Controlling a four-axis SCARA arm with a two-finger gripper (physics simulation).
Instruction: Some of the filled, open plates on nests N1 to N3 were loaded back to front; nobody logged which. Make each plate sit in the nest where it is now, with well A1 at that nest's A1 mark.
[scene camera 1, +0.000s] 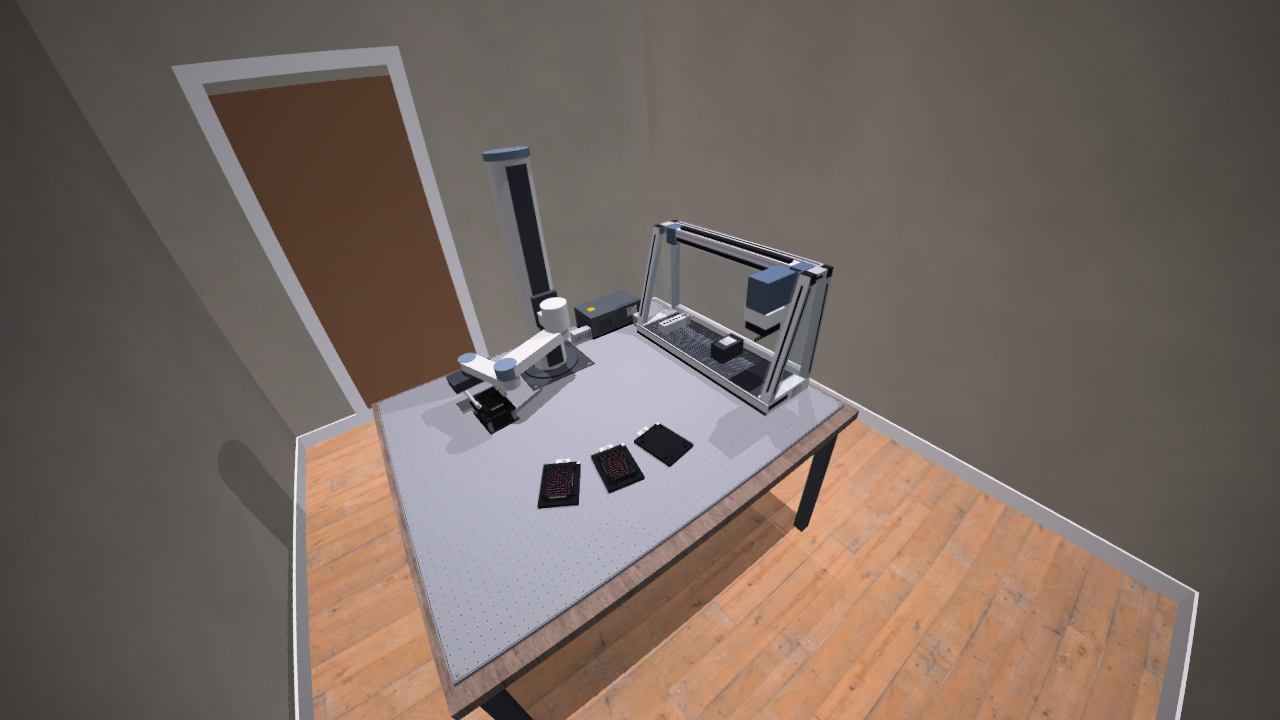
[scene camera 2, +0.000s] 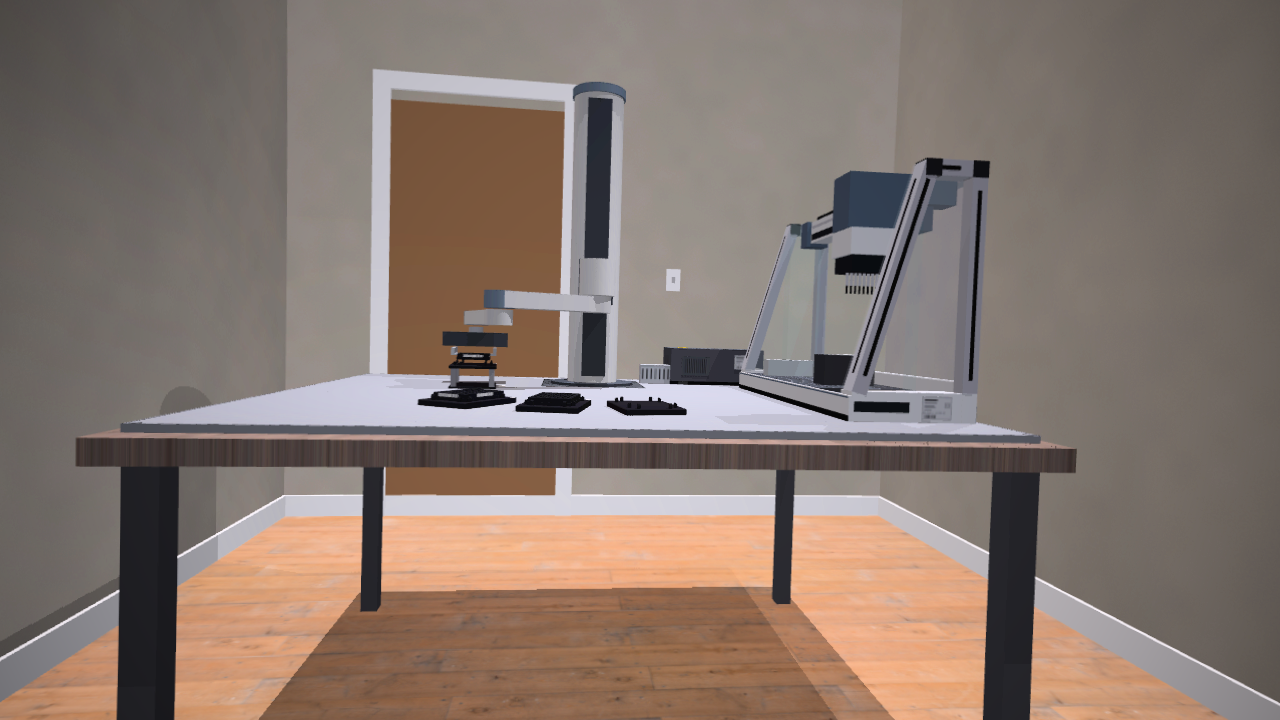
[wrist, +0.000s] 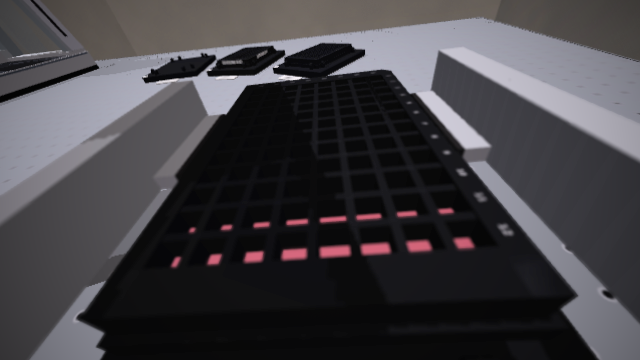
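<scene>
My gripper (scene camera 1: 488, 402) (scene camera 2: 472, 354) (wrist: 314, 90) is shut on a filled black plate (wrist: 320, 285), holding it level by its long sides. The plate is at the top of a raised black stand (scene camera 2: 472, 366); whether it rests there I cannot tell. Blurred numbers run along its right edge in the wrist view, the nearest looking like 12. Two filled plates sit in nests: the left plate (scene camera 1: 559, 481) (wrist: 322, 54) and the middle plate (scene camera 1: 616, 464) (wrist: 247, 56). The right nest (scene camera 1: 663, 443) (scene camera 2: 646, 407) (wrist: 182, 67) holds no plate. Their A1 marks are too small to read.
The arm's column (scene camera 1: 519, 232) (scene camera 2: 597, 223) stands behind the stand. A framed pipetting machine (scene camera 1: 716, 367) (scene camera 2: 913, 394) stands at the right. A dark box (scene camera 1: 608, 313) (scene camera 2: 707, 364) is at the back. White tags lie by the nests on the perforated table top (scene camera 1: 501, 555).
</scene>
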